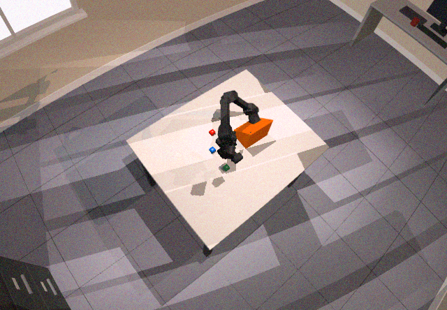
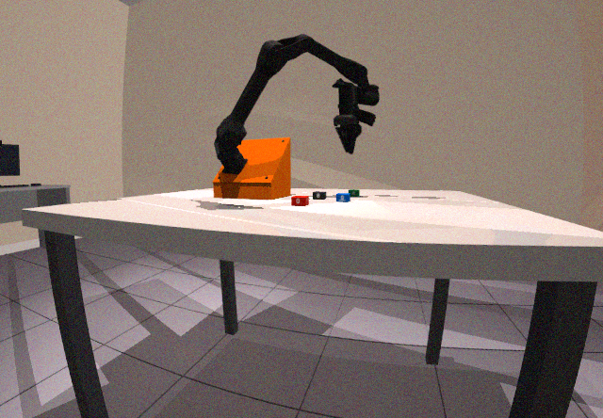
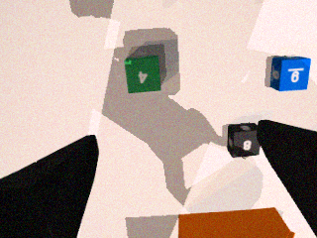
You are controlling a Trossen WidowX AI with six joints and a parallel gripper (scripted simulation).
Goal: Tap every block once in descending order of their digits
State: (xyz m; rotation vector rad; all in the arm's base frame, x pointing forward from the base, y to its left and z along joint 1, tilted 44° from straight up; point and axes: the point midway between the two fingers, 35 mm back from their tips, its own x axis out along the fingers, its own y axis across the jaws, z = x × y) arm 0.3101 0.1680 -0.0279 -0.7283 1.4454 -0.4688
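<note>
My gripper tip is 130 mm to the left of the blue block, 120 mm above it and 20 mm short of it. Round my gripper tip: green block 120 mm below, 20 mm to the left, 10 mm ahead; then black block 120 mm below, 100 mm to the right, 60 mm behind; then red block 250 mm to the right, 120 mm below, 50 mm behind.
</note>
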